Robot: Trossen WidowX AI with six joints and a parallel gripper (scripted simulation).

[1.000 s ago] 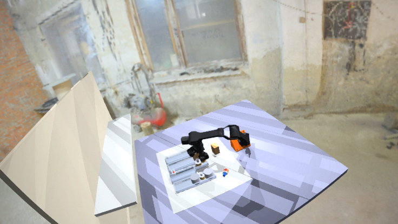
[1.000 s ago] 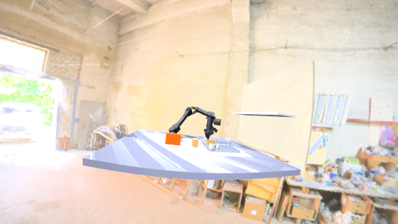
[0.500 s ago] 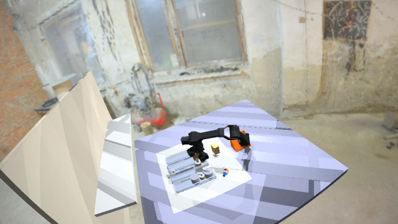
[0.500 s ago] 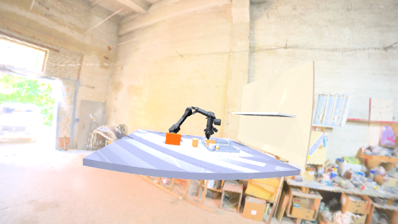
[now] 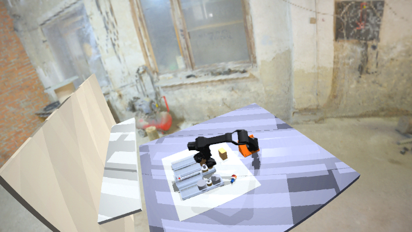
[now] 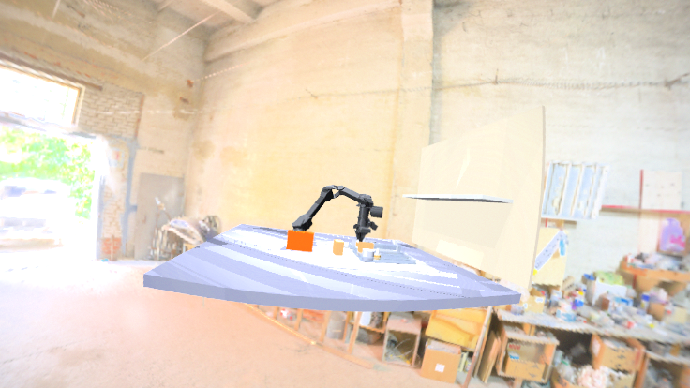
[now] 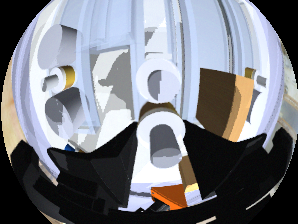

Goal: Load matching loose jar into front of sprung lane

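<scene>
My gripper tip is now 14 cm past the tan box, 6 cm to the left of it and 2 cm above it. From my gripper tip the other things lie so: grey lane rack: 15 cm ahead, 3 cm below, 1 cm to the left.
</scene>
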